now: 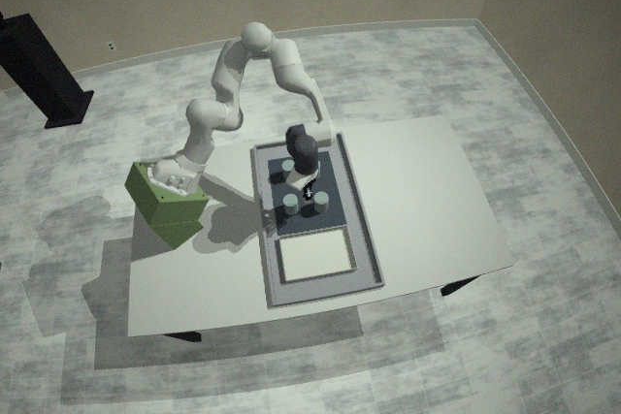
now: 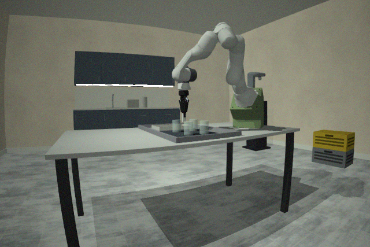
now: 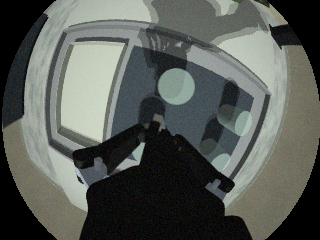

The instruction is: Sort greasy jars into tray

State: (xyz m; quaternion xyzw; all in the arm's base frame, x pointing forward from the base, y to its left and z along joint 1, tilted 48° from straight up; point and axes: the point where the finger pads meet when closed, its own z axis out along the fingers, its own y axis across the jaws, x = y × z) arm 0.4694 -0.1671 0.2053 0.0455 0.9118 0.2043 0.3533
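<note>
My hand is 2 cm short of the grey steel surround, 1 cm to the left of it and 11 cm above it. Round my hand: white tray (2 cm ahead, 22 cm to the right, 10 cm below); dark drying mat (10 cm to the left, 11 cm below).
</note>
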